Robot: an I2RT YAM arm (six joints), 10 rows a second.
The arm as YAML. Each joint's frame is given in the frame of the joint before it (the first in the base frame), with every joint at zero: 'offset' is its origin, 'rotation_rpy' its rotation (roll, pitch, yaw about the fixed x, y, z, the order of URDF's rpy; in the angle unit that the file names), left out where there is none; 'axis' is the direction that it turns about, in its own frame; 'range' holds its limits. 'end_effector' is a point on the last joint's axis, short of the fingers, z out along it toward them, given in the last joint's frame.
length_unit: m
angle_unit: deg
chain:
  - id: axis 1
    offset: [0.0, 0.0, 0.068]
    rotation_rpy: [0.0, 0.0, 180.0]
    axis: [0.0, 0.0, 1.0]
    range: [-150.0, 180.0]
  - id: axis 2
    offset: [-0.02, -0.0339, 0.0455]
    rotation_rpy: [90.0, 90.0, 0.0]
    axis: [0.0, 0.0, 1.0]
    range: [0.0, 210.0]
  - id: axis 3
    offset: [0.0, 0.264, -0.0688]
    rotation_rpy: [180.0, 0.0, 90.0]
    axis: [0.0, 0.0, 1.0]
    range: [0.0, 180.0]
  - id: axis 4
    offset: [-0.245, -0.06, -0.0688]
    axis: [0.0, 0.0, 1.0]
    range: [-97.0, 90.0]
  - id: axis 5
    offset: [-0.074, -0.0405, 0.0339]
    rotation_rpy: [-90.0, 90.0, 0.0]
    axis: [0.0, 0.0, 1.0]
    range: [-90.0, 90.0]
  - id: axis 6
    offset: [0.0, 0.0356, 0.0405]
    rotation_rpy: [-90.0, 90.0, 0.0]
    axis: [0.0, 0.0, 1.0]
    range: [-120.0, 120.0]
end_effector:
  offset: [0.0, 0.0, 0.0]
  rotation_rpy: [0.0, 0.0, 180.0]
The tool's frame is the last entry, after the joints.
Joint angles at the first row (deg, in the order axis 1, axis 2, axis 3, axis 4, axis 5, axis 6):
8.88, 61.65, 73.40, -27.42, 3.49, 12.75
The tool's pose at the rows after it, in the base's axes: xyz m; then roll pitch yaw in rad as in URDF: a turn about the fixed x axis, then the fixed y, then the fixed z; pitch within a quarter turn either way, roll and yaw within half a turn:
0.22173 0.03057 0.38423 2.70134 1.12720 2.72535
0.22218 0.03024 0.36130 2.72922 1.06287 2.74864
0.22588 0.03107 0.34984 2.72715 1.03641 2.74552
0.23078 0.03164 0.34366 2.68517 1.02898 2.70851
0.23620 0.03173 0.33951 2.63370 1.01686 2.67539
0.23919 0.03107 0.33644 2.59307 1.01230 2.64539
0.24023 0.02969 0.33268 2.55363 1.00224 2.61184
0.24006 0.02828 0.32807 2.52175 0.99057 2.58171
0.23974 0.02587 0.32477 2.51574 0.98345 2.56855
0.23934 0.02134 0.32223 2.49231 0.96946 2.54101
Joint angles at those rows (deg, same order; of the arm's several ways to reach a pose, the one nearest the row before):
8.56, 59.46, 65.63, -29.10, 4.48, 13.34
8.36, 59.00, 61.45, -28.98, 3.83, 14.49
8.38, 59.53, 59.52, -27.84, 3.54, 15.27
8.25, 60.25, 58.32, -25.69, 2.87, 16.36
7.83, 61.20, 57.73, -23.90, 1.19, 17.36
7.41, 61.60, 57.03, -22.31, 0.06, 18.08
6.90, 61.60, 56.06, -21.08, -0.98, 19.03
6.46, 61.35, 54.84, -20.00, -1.73, 19.98
5.86, 61.17, 54.07, -19.60, -2.03, 20.28
4.62, 60.94, 53.42, -19.30, -3.21, 20.91

